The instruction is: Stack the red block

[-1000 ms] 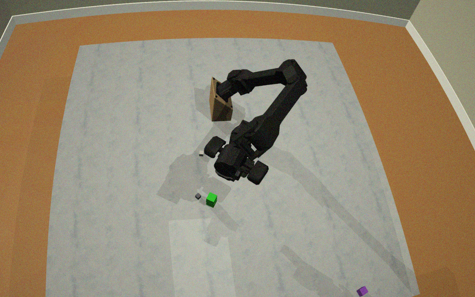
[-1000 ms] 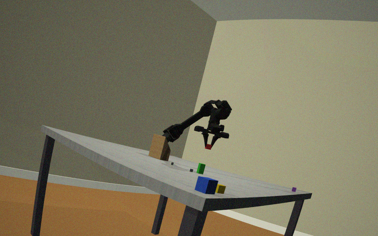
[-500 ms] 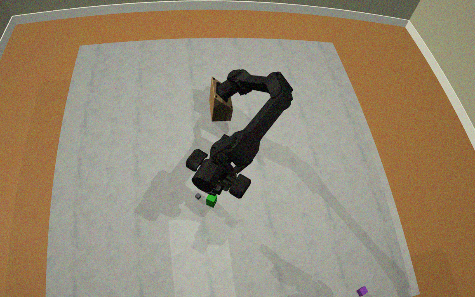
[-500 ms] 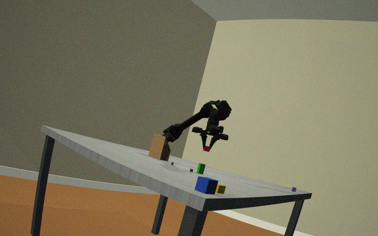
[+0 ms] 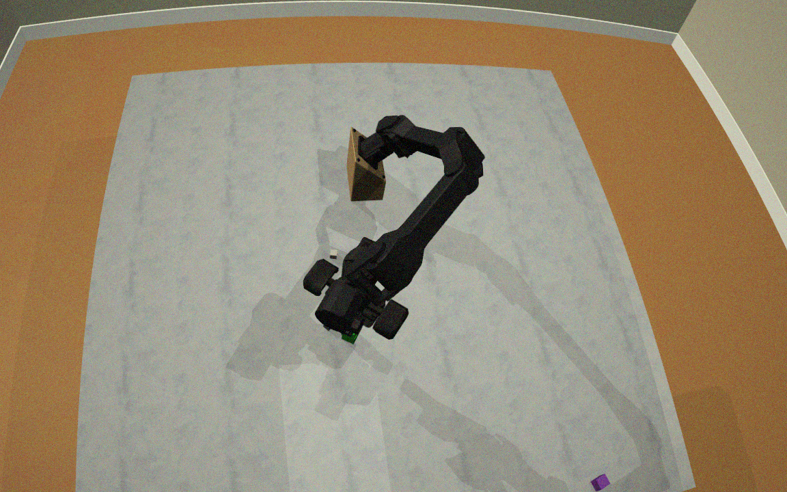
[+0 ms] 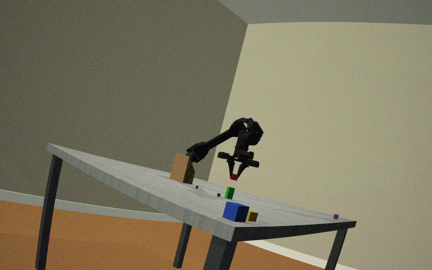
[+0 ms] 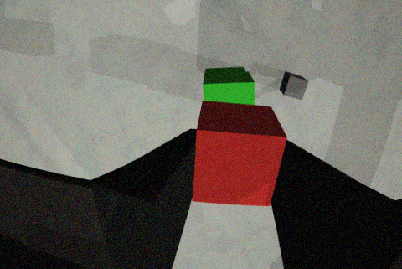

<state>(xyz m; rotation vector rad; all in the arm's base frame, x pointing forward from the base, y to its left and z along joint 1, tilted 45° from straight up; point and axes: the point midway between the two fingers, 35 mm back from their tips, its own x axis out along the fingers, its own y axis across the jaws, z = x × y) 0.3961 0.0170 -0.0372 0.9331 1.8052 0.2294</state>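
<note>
My gripper tip is now 20 mm past the dark grey cube, 40 mm to the left of it and 90 mm above it. From my gripper tip the other things lie so: red block: 10 mm above; then white cube: 190 mm behind, 40 mm to the right, 90 mm below; then yellow block: 440 mm ahead, 350 mm to the right, 80 mm below.
</note>
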